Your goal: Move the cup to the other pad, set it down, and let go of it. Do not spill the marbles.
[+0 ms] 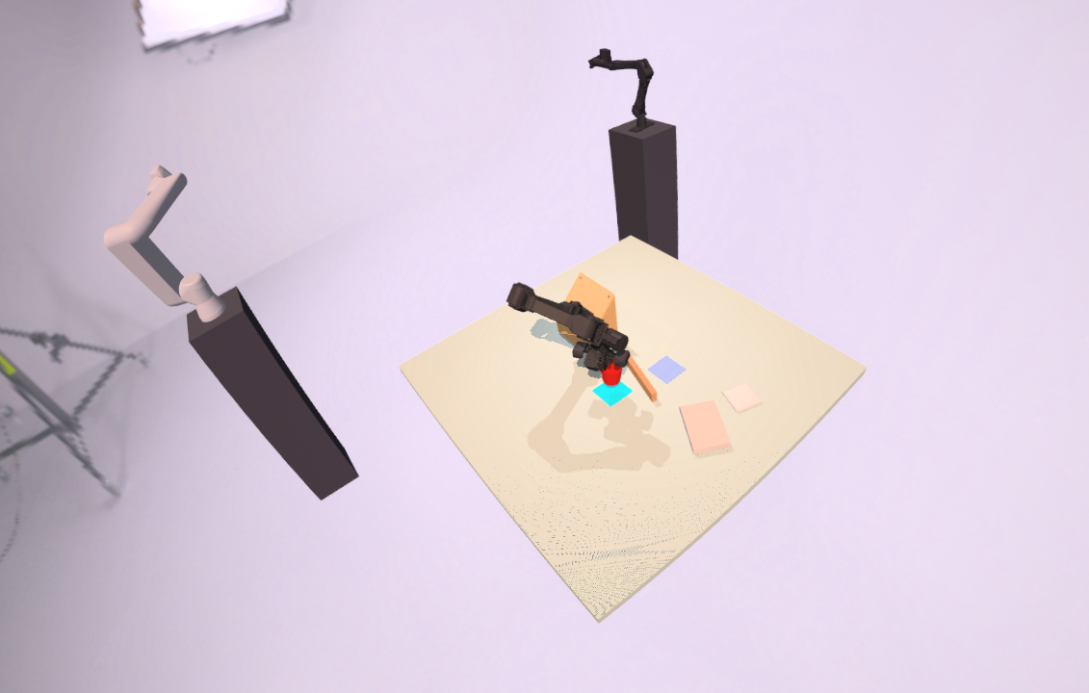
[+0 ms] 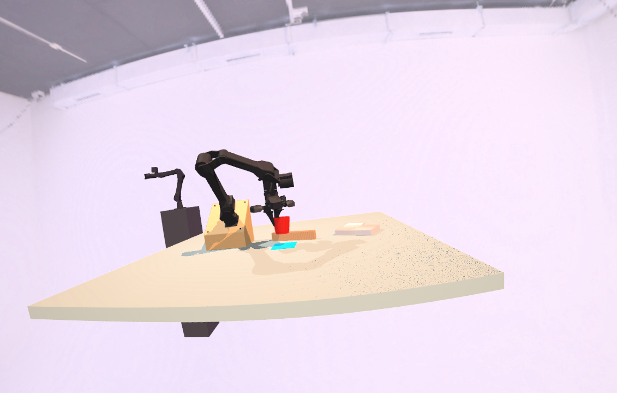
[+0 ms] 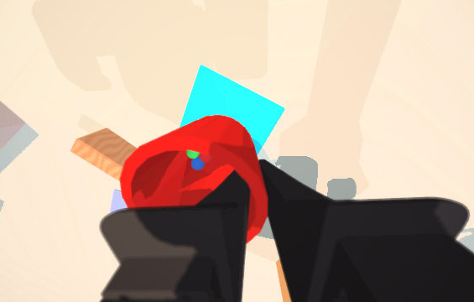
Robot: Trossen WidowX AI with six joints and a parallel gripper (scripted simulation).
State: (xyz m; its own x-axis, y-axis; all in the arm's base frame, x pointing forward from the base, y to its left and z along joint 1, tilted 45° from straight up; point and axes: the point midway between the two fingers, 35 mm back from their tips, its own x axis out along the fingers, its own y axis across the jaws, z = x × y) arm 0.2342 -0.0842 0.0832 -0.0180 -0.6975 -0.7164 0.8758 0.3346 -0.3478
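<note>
My gripper tip is now 20 mm short of the cyan pad, 10 mm to the right of it and 100 mm above it. Round my gripper tip: red cup 30 mm ahead, 10 mm to the left; orange wooden bar 60 mm ahead, 120 mm to the left, 80 mm below.
</note>
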